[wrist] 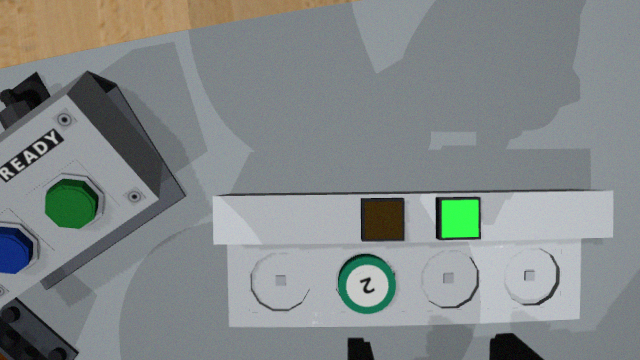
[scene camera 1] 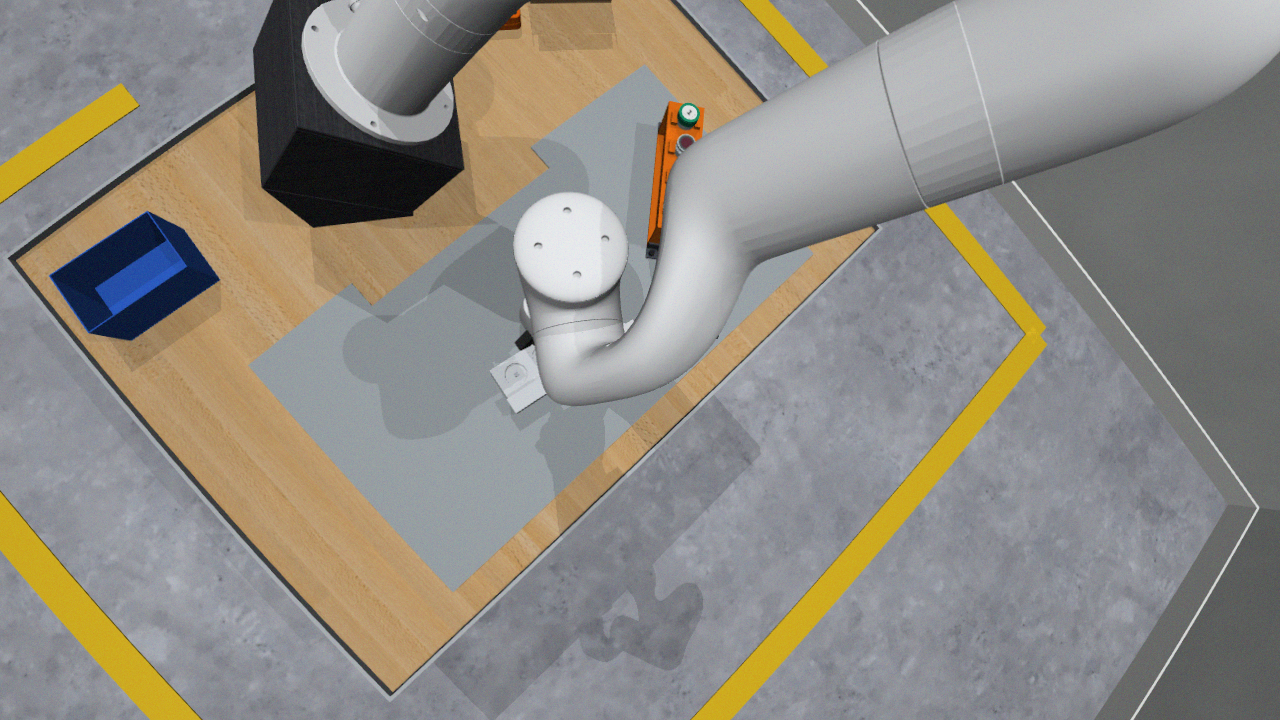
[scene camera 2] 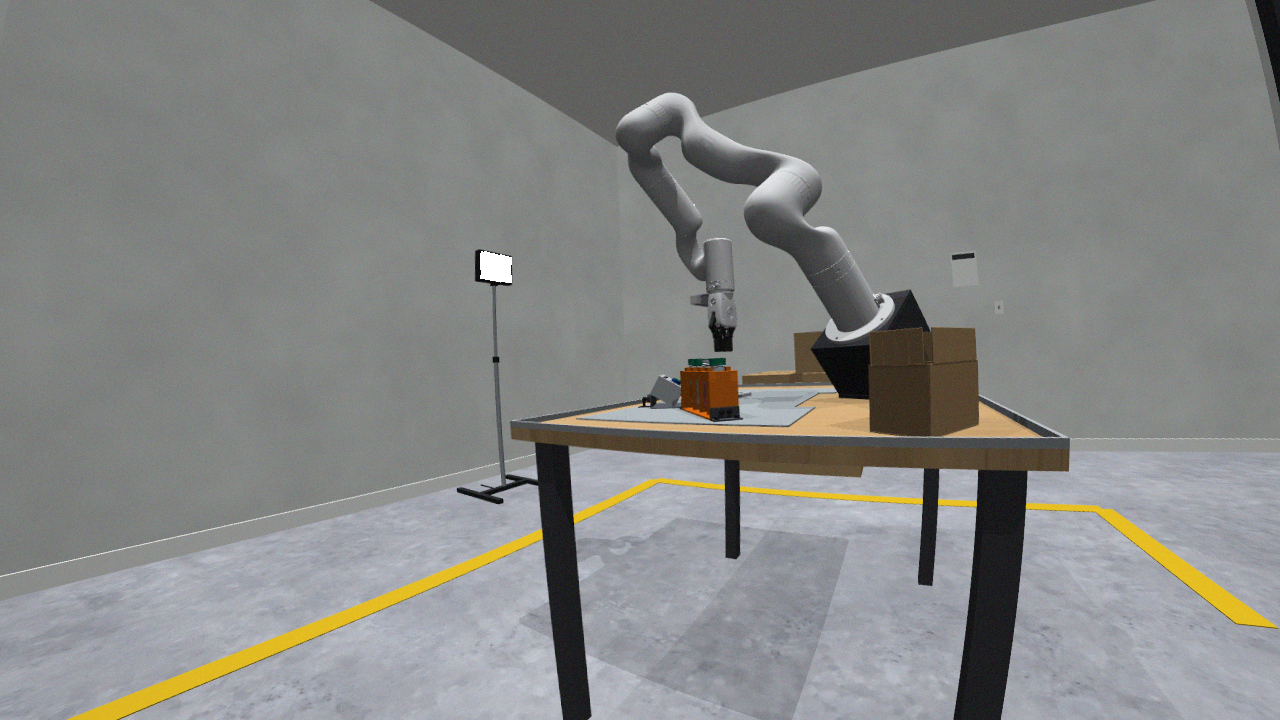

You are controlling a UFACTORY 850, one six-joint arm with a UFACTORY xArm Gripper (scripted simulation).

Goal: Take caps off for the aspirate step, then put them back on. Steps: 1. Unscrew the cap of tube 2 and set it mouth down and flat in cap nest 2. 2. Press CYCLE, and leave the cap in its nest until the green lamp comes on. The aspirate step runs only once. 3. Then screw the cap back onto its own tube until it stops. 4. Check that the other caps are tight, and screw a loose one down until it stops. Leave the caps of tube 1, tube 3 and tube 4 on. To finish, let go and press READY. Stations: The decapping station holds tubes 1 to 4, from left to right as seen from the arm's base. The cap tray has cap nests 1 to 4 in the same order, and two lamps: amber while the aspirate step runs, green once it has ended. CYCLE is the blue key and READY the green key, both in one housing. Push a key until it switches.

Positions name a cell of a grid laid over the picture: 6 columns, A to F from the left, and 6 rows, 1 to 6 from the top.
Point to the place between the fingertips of the gripper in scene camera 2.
D3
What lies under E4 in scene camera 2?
A cardboard box.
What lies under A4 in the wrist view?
A green ready key.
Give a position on a blue bin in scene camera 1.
A3
